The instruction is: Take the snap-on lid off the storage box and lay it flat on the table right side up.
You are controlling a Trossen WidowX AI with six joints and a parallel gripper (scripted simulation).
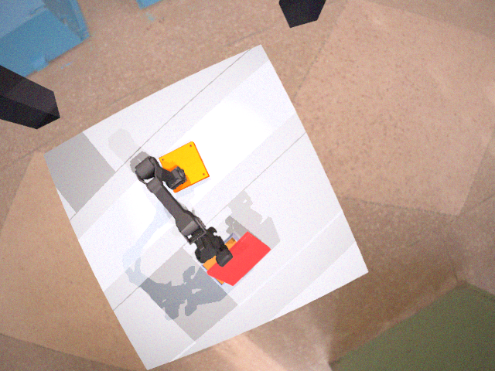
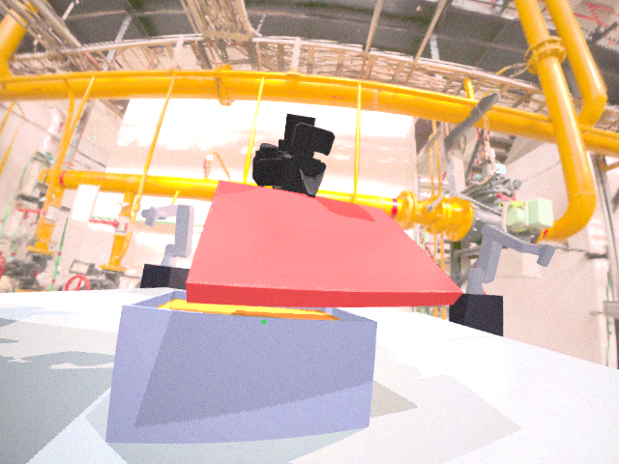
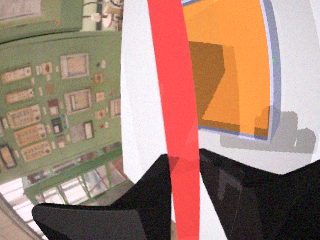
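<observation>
Right now my gripper tip is 60 mm short of the lid, 30 mm to the right of it and 50 mm above it. Also, from my gripper tip: storage box (60 mm ahead, 40 mm to the right, 180 mm below).
</observation>
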